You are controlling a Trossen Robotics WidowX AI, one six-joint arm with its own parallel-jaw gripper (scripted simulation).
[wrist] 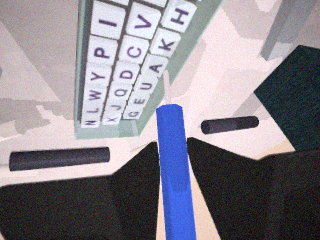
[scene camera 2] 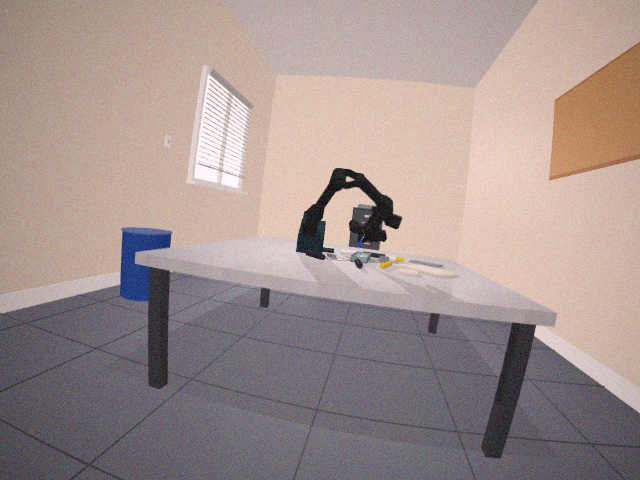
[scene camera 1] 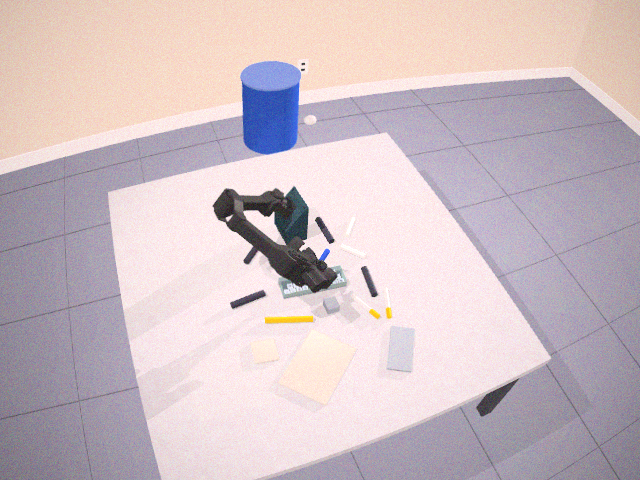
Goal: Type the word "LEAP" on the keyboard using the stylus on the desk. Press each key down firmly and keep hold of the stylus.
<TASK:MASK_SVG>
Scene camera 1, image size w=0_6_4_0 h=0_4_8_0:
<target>grey slab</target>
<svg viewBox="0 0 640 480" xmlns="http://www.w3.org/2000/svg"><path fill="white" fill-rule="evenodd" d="M391 325L387 369L411 373L415 328Z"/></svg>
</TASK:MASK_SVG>
